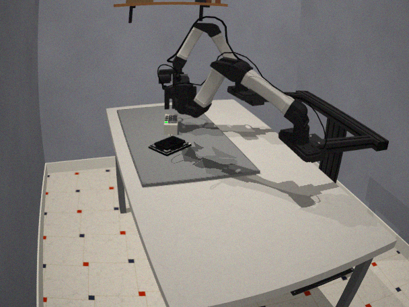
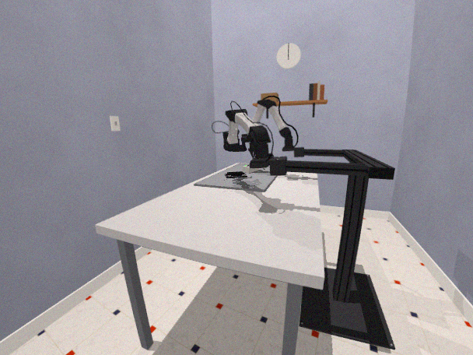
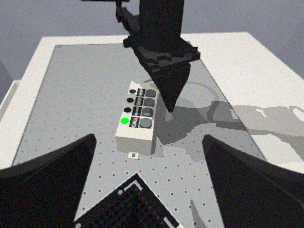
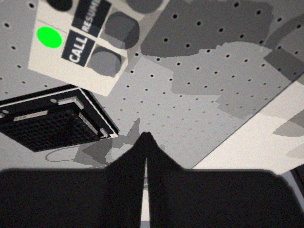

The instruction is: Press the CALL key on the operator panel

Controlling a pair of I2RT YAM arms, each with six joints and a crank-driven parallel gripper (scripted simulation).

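Note:
Right now the operator panel is 30 mm ahead of my right hand, 60 mm to the right of it and 70 mm below it.

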